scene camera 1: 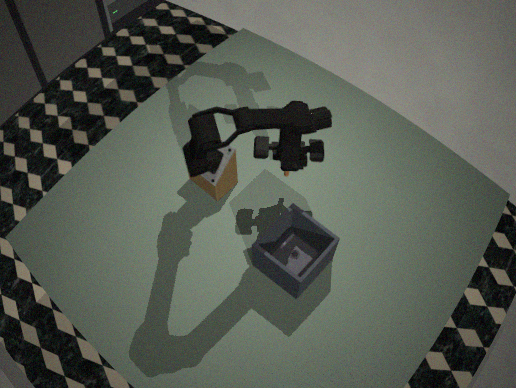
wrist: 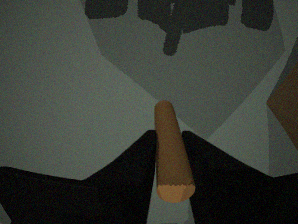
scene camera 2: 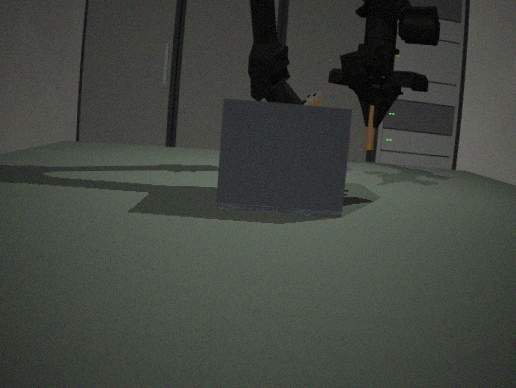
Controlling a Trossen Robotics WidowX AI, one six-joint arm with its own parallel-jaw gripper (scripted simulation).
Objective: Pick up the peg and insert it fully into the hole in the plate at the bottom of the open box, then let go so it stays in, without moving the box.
my gripper: scene camera 1; wrist 168,138; scene camera 2
box: scene camera 1; scene camera 2; not seen in the wrist view (out of frame)
same spot on box: (scene camera 2: 285,158) = (scene camera 1: 318,269)
same spot on my gripper: (scene camera 1: 289,152) = (scene camera 2: 363,51)
